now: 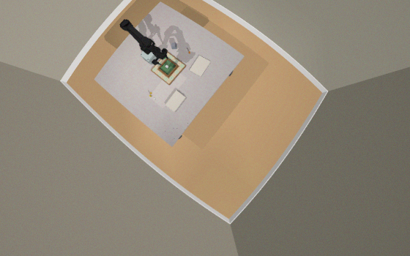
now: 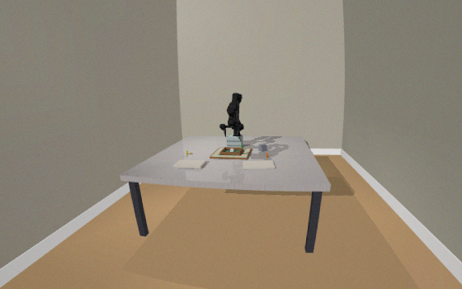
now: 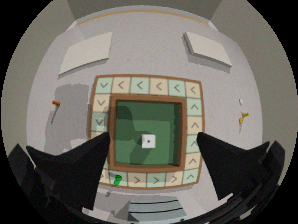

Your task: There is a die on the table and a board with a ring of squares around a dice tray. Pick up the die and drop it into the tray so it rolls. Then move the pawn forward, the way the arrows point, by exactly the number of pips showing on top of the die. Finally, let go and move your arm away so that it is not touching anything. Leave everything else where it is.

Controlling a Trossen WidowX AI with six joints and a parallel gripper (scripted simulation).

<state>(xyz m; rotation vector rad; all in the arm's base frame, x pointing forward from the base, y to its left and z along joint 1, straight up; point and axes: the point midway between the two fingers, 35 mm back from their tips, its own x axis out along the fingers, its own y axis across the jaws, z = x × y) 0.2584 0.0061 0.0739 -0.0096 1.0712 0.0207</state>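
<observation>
My gripper tip is 11 cm past the green pawn, 7 cm to the right of it and 11 cm above it. Also, from my gripper tip: grey block 13 cm behind, 24 cm to the left, 11 cm below; then white die 2 cm behind, 11 cm below; then green dice tray 13 cm below.
</observation>
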